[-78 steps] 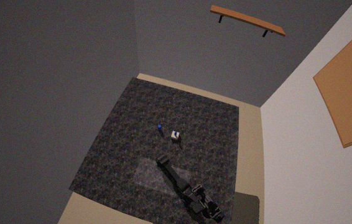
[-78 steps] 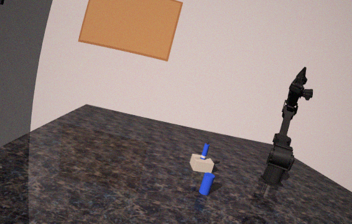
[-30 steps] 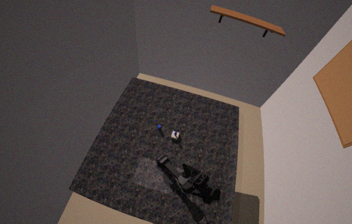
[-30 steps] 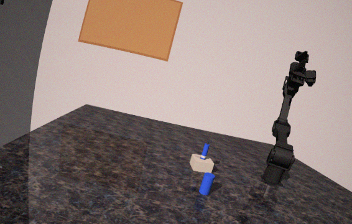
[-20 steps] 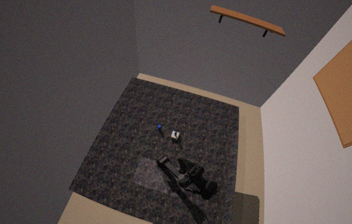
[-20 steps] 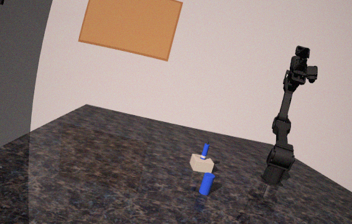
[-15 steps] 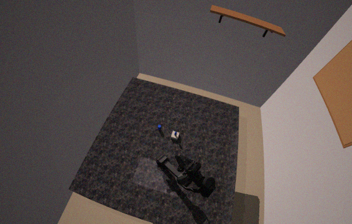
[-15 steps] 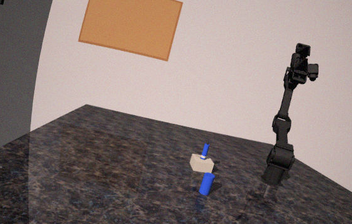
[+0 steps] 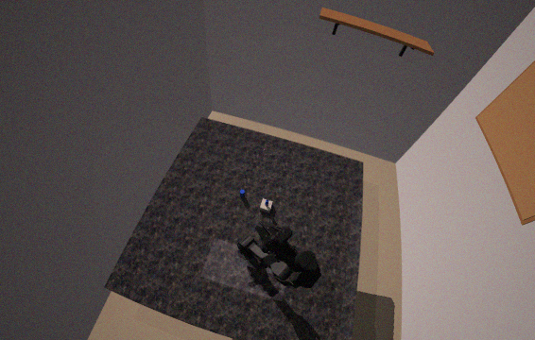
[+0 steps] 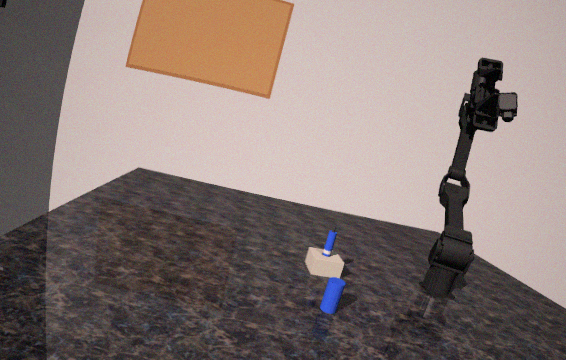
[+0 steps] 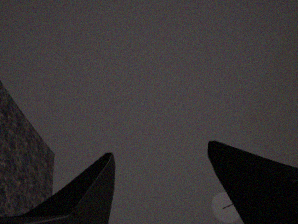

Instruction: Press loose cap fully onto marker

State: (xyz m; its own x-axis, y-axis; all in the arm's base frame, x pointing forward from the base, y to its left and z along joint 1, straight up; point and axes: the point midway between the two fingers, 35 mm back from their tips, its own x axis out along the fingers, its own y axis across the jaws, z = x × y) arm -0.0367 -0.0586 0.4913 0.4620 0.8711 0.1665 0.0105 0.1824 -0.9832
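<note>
Right now the blue cap is 330 mm ahead of my gripper tip, 160 mm to the left of it and 470 mm below it. Round my gripper tip: holder block: 300 mm ahead, 480 mm below.
</note>
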